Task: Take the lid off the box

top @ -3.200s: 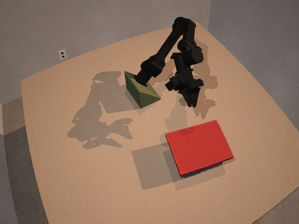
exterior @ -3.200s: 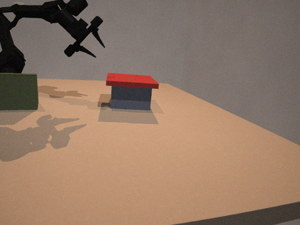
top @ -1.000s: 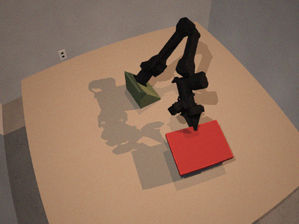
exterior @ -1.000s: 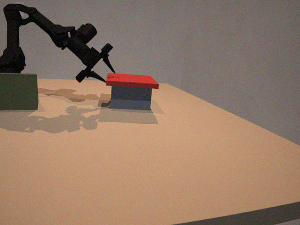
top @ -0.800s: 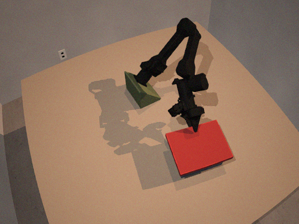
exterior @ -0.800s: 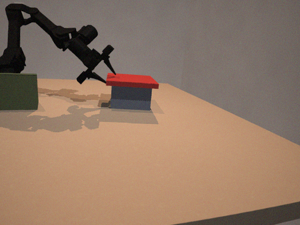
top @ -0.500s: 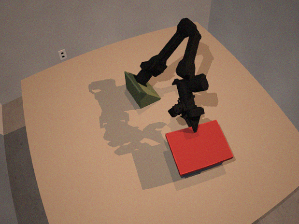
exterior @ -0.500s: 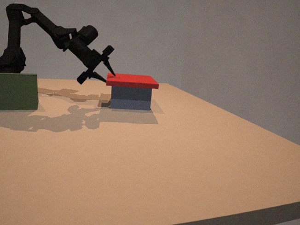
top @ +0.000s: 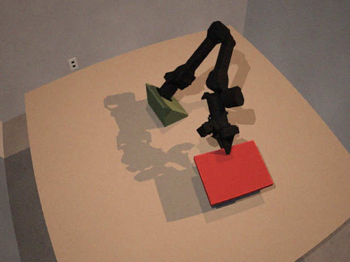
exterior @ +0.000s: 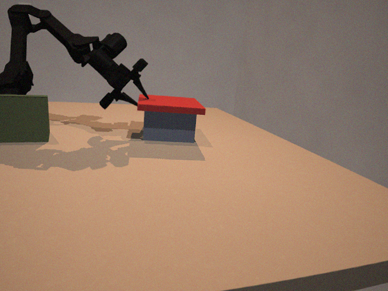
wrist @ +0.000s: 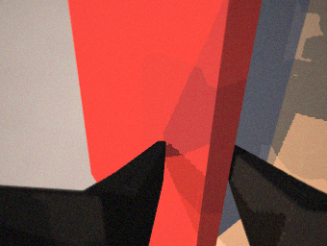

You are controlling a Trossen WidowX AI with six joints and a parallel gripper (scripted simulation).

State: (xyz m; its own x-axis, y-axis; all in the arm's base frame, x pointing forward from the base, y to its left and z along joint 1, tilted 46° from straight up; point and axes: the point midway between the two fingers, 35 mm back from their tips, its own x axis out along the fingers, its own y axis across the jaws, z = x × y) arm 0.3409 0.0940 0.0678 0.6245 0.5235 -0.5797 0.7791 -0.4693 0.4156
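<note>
My gripper is now 10 cm short of the red lid, 1 cm to the left of it and 2 cm above it. Round my hand: blue storage box (10 cm ahead, 1 cm to the right, 6 cm below).
</note>
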